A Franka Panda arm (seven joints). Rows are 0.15 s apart.
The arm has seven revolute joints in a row. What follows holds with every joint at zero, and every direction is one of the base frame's. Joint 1 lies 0.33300 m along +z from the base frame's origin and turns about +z. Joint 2 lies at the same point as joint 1 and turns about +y. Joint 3 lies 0.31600 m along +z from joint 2 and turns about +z. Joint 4 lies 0.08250 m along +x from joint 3 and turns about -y. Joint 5 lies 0.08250 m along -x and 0.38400 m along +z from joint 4 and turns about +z. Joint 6 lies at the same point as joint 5 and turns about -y. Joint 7 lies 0.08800 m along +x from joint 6 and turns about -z. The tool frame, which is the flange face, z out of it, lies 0.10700 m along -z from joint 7; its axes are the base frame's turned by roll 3.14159, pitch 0.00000 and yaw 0.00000 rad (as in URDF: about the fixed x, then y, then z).
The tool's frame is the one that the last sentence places.
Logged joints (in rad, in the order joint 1, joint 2, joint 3, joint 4, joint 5, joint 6, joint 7), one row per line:
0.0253, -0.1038, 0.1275, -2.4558, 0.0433, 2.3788, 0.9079
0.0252, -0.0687, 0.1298, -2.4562, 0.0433, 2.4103, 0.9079
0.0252, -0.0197, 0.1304, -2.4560, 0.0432, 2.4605, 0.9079
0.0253, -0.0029, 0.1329, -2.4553, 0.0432, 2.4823, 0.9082
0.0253, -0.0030, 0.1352, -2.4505, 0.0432, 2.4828, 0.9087
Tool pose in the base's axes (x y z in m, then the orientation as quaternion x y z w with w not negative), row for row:
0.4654, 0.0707, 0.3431, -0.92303, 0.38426, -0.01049, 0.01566
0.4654, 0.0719, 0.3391, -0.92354, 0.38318, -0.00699, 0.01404
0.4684, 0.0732, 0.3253, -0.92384, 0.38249, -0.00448, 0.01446
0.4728, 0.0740, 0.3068, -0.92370, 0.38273, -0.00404, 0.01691
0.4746, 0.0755, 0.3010, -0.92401, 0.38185, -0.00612, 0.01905
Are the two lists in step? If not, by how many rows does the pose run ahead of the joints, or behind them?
The pose runs 1 row behind the joints: the pose in row i belongs to the joints in row i - 1.
